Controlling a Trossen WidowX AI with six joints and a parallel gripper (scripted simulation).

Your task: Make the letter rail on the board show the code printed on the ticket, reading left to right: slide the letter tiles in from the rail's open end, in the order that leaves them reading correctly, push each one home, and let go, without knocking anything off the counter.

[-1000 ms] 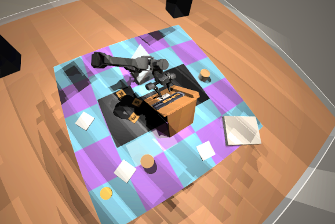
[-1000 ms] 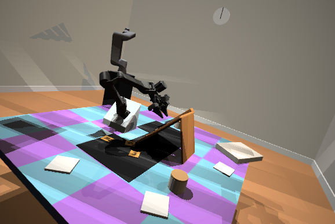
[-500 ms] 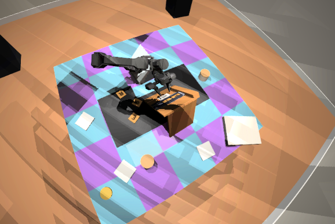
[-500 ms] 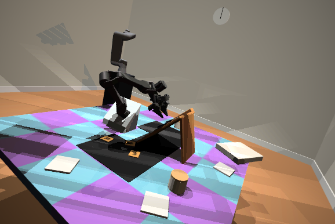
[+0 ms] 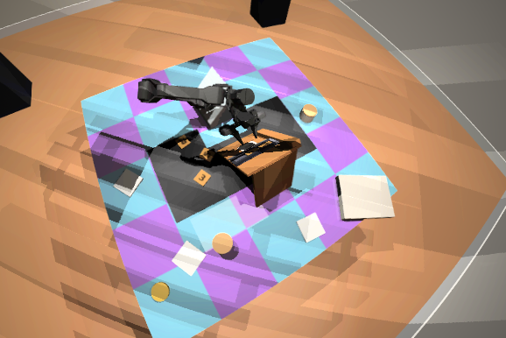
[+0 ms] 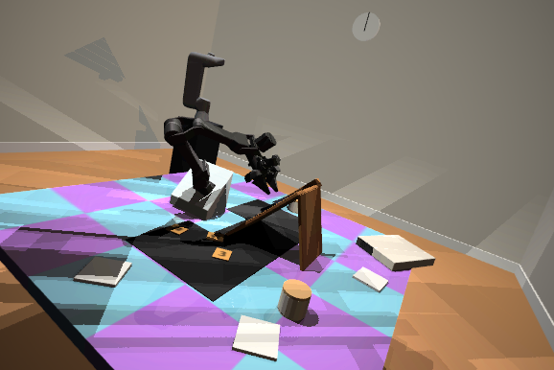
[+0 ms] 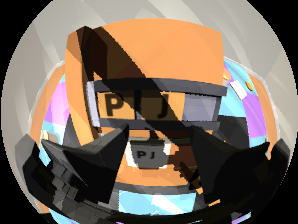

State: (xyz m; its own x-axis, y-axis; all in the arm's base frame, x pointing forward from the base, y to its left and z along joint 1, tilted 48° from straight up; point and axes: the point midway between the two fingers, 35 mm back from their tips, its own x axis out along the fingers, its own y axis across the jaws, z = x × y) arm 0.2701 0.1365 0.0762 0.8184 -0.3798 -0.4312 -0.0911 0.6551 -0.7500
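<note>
Now: gripper tip 40 mm short of the letter tile and 20 mm above it. The rest, counted from my gripper tip: black mat: 110 mm behind, 30 mm to the right, 200 mm below; white ticket: 30 mm behind, 10 mm to the left, 100 mm below; orange letter tile marked p: 30 mm ahead, 60 mm to the left, 20 mm below.
</note>
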